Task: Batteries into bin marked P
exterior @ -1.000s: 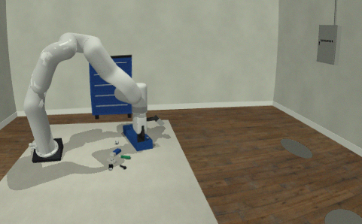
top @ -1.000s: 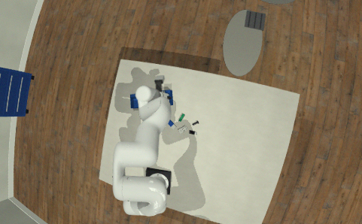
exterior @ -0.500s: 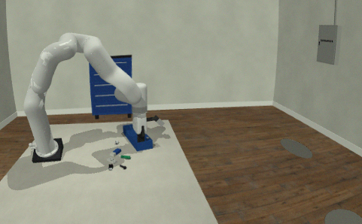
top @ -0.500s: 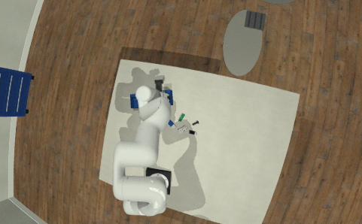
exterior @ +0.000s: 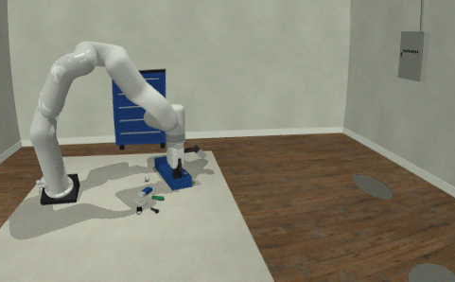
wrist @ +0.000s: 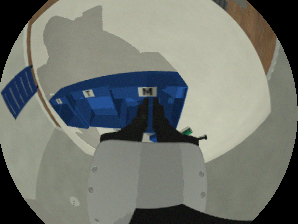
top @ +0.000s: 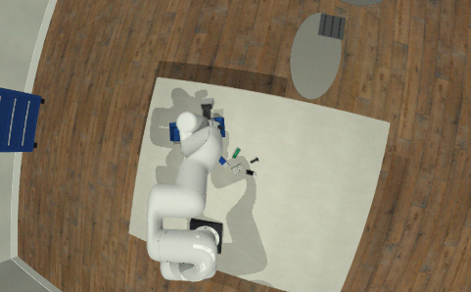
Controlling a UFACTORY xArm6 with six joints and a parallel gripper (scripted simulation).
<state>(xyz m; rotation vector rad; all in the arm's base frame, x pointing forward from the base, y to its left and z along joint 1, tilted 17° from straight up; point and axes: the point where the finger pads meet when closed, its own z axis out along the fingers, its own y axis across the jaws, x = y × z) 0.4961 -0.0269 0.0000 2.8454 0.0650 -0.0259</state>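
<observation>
Now: the blue bin 90 mm to the left of my hand and 10 mm below it. The rest, counted from my hand: green battery: 100 mm behind, 100 mm to the right, 30 mm below; then grey piece: 120 mm behind, 70 mm to the left, 30 mm below; then blue-and-white cylinder: 140 mm behind, 40 mm to the right, 30 mm below.
</observation>
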